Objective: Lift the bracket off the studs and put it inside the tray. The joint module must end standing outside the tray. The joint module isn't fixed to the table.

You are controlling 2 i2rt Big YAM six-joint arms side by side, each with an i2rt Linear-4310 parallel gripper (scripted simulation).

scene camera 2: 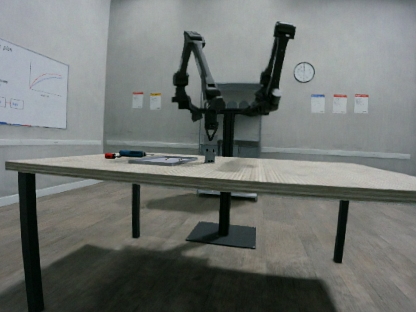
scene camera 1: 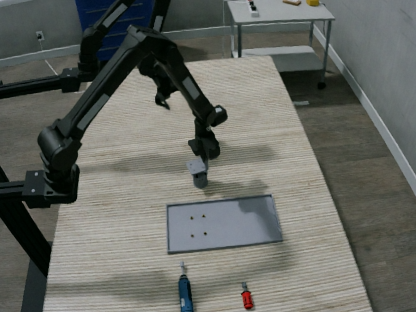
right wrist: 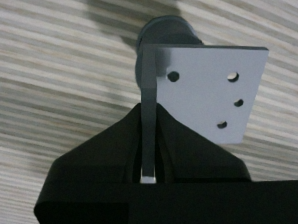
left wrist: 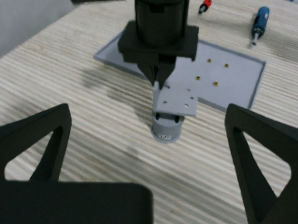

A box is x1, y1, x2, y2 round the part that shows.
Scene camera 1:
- grey tray: [166, 193, 282, 253]
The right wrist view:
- my right gripper: [33, 102, 297, 223]
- grey L-shaped bracket: [141, 44, 269, 182]
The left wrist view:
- my left gripper: [0, 103, 297, 223]
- my right gripper: [117, 0, 198, 89]
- grey L-shaped bracket: [152, 66, 197, 116]
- round grey joint module: [151, 102, 184, 142]
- grey tray: [93, 30, 267, 112]
